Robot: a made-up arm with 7 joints. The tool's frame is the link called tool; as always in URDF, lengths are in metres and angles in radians. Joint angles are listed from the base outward. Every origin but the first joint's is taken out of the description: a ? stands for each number. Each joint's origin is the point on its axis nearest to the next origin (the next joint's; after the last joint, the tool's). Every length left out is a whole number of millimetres.
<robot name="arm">
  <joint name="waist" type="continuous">
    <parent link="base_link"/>
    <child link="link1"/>
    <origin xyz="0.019 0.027 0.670"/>
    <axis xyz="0 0 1"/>
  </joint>
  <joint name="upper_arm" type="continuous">
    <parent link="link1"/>
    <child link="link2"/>
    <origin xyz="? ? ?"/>
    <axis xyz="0 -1 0"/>
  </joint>
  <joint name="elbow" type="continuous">
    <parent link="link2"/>
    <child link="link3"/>
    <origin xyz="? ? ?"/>
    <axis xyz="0 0 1"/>
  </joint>
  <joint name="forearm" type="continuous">
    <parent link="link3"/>
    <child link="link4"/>
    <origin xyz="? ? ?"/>
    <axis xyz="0 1 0"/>
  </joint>
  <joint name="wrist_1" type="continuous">
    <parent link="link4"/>
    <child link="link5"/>
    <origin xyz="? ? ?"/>
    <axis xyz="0 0 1"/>
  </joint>
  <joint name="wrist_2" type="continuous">
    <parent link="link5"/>
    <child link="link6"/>
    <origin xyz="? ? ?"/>
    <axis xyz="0 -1 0"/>
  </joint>
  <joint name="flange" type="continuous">
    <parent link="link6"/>
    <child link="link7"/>
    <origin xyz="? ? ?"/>
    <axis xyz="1 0 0"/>
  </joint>
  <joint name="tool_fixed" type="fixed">
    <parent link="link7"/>
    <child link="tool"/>
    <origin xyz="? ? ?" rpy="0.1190 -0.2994 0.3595"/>
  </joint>
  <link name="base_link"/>
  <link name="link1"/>
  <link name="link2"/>
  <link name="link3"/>
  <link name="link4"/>
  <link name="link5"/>
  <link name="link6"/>
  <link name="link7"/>
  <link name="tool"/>
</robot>
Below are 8 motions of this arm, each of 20 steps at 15 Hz.
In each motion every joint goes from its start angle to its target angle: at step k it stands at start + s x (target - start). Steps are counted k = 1, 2, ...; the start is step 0. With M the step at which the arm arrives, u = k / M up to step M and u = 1 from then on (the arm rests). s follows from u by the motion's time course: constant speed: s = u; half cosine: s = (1 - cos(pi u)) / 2; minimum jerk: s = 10 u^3 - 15 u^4 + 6 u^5.
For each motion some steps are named. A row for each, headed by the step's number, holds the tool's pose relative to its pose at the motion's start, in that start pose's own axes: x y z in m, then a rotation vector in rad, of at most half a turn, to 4 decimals.
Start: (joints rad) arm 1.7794 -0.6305 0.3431 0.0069 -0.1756 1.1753 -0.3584
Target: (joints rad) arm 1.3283 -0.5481 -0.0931 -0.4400 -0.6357 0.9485 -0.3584
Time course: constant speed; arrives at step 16
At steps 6, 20:
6: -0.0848 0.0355 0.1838 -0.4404 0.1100 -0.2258
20: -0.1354 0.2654 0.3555 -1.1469 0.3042 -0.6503

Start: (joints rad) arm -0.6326 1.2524 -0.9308 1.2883 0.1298 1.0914 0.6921
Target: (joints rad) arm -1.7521 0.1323 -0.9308 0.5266 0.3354 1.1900 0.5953
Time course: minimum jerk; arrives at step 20
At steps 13, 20:
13: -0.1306 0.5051 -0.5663 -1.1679 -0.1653 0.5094
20: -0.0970 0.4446 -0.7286 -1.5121 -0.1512 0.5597

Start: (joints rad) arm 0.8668 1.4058 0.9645 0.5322 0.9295 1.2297 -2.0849
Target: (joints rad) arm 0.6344 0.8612 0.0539 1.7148 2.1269 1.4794 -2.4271
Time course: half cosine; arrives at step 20
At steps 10, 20:
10: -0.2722 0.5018 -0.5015 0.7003 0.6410 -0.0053
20: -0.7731 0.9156 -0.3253 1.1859 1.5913 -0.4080

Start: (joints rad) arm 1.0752 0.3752 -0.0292 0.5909 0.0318 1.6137 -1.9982
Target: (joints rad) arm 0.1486 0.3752 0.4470 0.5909 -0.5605 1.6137 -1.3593
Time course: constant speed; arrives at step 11
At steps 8, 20:
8: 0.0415 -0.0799 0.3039 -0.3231 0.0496 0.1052
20: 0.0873 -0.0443 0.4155 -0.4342 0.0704 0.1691

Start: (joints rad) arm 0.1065 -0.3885 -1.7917 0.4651 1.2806 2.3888 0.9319
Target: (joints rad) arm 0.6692 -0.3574 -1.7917 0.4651 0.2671 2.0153 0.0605
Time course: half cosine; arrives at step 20
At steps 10, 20:
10: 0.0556 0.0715 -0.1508 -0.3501 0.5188 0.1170
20: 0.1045 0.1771 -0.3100 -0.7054 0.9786 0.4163

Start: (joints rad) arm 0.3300 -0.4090 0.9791 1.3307 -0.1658 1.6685 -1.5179
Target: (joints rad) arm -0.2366 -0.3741 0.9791 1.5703 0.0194 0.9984 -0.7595
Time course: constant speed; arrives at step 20
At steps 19, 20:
19: -0.1478 0.0923 -0.3638 1.2628 0.3403 0.0636
20: -0.1611 0.1035 -0.3806 1.3333 0.3601 0.0505

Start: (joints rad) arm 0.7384 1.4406 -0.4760 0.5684 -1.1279 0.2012 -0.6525
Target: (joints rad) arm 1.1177 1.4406 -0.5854 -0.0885 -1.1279 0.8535 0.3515
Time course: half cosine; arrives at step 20
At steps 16, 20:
16: -0.1068 -0.1834 -0.3696 0.9515 -0.9792 -0.5301
20: -0.1148 -0.1826 -0.4120 1.0260 -1.0900 -0.5828

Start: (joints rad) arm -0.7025 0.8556 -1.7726 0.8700 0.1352 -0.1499 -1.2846
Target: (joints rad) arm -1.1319 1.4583 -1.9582 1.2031 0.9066 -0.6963 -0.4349
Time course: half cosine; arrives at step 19
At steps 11, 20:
11: -0.0070 -0.0764 -0.4572 0.6268 -0.7184 0.5421
20: 0.0470 -0.0471 -0.6213 0.7635 -1.0106 1.0036

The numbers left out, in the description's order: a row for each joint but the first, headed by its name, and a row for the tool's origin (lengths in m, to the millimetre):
upper_arm: -0.010 -0.084 0.000
elbow: -0.025 0.000 0.399
forearm: 0.043 0.074 0.000
wrist_1: -0.024 0.000 0.595
wrist_2: 0.006 -0.136 0.000
flange: 0.016 0.000 0.190
tool: 0.000 -0.018 0.019

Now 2 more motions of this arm.
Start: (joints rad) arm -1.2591 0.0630 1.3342 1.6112 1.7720 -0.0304 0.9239
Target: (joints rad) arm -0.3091 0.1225 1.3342 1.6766 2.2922 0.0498 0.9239
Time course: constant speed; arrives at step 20
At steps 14, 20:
14: 0.2801 -0.4327 -0.1422 0.3116 0.4005 -0.4408
20: 0.2885 -0.6478 -0.2285 0.4883 0.5139 -0.6374

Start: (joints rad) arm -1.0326 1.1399 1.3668 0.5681 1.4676 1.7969 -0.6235
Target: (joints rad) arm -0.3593 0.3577 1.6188 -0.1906 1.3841 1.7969 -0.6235
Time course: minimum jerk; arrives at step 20
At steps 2, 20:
2: 0.0032 0.0019 0.0067 0.0064 -0.0111 0.0030
20: -0.1955 -0.1872 0.7974 0.6039 -1.4046 0.1271

